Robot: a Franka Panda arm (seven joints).
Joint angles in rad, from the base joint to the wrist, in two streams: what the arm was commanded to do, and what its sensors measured. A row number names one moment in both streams.
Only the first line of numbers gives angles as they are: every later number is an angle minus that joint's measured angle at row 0.
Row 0, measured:
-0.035, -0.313, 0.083, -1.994, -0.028, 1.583, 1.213
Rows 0 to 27, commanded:
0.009, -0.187, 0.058, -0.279, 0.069, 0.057, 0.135
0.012, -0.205, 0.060, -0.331, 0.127, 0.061, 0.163
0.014, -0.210, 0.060, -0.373, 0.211, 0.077, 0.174
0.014, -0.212, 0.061, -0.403, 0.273, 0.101, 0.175
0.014, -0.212, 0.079, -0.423, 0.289, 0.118, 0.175
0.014, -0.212, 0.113, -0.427, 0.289, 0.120, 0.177
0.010, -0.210, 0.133, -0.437, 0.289, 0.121, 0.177
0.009, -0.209, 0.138, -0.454, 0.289, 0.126, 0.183
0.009, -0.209, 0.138, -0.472, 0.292, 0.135, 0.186
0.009, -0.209, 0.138, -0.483, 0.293, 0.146, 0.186
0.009, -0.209, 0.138, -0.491, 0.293, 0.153, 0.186
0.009, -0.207, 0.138, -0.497, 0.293, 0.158, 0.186
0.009, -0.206, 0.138, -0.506, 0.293, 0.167, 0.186
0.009, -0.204, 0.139, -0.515, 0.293, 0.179, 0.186
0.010, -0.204, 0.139, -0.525, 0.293, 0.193, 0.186
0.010, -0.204, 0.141, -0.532, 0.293, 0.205, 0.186
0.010, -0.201, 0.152, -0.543, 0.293, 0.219, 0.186
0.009, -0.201, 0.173, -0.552, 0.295, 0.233, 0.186
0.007, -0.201, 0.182, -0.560, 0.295, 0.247, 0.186
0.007, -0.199, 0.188, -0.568, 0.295, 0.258, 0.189
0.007, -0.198, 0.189, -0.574, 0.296, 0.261, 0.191
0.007, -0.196, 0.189, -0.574, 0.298, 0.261, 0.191
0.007, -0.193, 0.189, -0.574, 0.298, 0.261, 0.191
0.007, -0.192, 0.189, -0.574, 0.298, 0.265, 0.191
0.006, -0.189, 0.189, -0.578, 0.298, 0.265, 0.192
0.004, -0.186, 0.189, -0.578, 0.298, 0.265, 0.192
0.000, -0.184, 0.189, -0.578, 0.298, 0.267, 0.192
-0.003, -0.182, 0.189, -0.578, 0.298, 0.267, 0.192
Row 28, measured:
0.012, -0.186, 0.177, -0.569, 0.277, 0.245, 0.176
